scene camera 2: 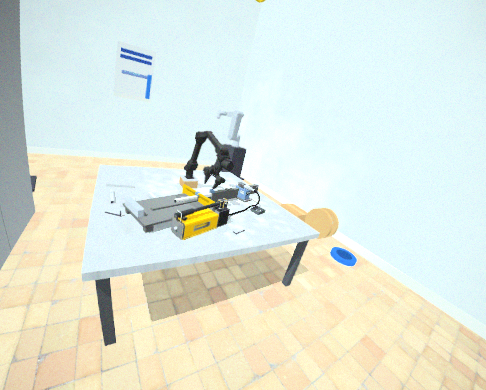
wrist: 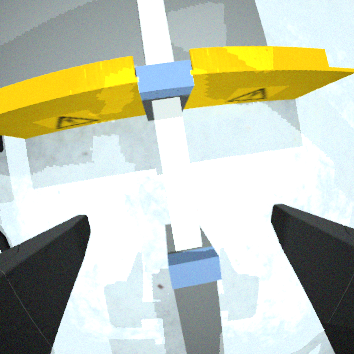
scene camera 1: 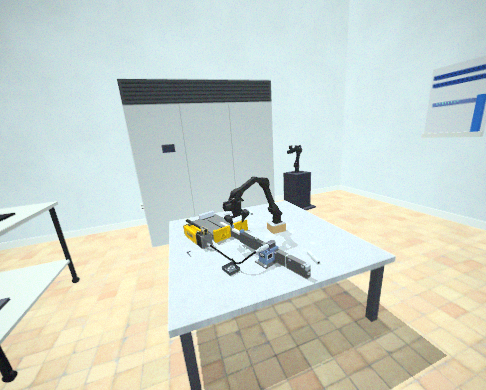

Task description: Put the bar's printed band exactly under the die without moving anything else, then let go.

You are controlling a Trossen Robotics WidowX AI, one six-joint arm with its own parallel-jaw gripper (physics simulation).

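Seen in the pictures: gripper, between the fingertips: [scene camera 2: 208, 186] [wrist: 180, 219] [scene camera 1: 236, 224]; arm's base, origin of its link: [scene camera 2: 189, 177] [scene camera 1: 277, 221].
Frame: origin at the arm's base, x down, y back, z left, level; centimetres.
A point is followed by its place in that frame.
Observation:
The white bar [wrist: 172, 145] @[x -0.2, y -34.1, z -8.9 cm] [scene camera 2: 186, 199] @[x 0.5, y -37.1, z -22.4 cm] runs through a blue guide block [wrist: 165, 79] @[x -2.5, y -34.6, z -12.8 cm] in the yellow guard and reaches a nearer blue block [wrist: 195, 270] @[x -2.5, y -32.9, z -0.7 cm] on the grey rail. No printed band can be made out on it. My gripper [scene camera 1: 237, 223] @[x -5.6, y -34.1, z -5.1 cm] [scene camera 2: 211, 186] @[x -5.6, y -34.1, z -5.1 cm] [wrist: 180, 219] @[x -5.6, y -34.1, z -5.1 cm] is open and empty above the bar, with one finger on each side and apart from it. A blue press-like unit [scene camera 1: 266, 256] @[x 0.5, y -36.4, z 34.6 cm] [scene camera 2: 244, 192] @[x 0.1, y -36.6, z 28.2 cm] stands over the grey rail [scene camera 1: 295, 264] @[x 1.3, y -27.7, z 49.4 cm]; the die itself is too small to tell.
The yellow guard [wrist: 250, 82] @[x 0.0, y -28.0, z -13.9 cm] [scene camera 1: 221, 233] @[x 1.1, y -44.6, z -11.7 cm] crosses the bar beside a grey bed [scene camera 2: 165, 207] @[x 1.6, y -41.8, z -37.7 cm]. A yellow motor unit [scene camera 1: 192, 233] @[x -0.7, y -63.7, z -22.4 cm] [scene camera 2: 200, 223] @[x 0.4, y -64.7, z -29.7 cm] stands alongside. A black cable joins a small dark box [scene camera 1: 231, 268] @[x 6.4, y -55.2, z 24.8 cm] [scene camera 2: 257, 210] @[x 7.0, y -54.2, z 27.1 cm]. A white stick [scene camera 1: 313, 257] @[x 5.1, y -10.2, z 46.6 cm] lies on the table [scene camera 1: 200, 300] @[x 6.8, y -79.1, z 38.1 cm].

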